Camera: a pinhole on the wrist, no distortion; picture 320 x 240 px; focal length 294.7 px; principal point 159.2 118.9 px. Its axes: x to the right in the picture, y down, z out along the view. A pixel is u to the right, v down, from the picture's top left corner.
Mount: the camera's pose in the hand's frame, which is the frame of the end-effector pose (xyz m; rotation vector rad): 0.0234 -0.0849 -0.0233 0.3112 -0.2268 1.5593
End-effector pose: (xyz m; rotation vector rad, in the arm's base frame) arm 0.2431 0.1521 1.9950 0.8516 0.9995 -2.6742
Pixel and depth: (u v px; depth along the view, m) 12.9 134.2 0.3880
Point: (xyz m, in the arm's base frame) -0.0360 0.2769 2.3716
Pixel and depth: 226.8 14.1 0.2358
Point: 0.0099 0.1061 2.1194
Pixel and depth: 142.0 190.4 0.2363
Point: 0.1110 0.1599 2.2264
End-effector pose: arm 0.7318 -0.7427 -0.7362 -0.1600 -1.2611 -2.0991
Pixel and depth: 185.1 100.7 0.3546
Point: 0.5050 -0.4585 -0.6699
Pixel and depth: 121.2 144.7 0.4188
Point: 0.4776 -0.3720 -0.7508
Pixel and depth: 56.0 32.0 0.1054
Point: 0.5788 -0.6739 -0.7924
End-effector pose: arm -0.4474 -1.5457 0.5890 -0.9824 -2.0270 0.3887
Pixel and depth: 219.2 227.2 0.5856
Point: -0.9356 -1.7350 0.2487
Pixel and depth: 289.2 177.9 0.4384
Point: -0.8216 -1.5748 0.3177
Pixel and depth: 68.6 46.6 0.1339
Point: -0.6229 -1.5998 0.6673
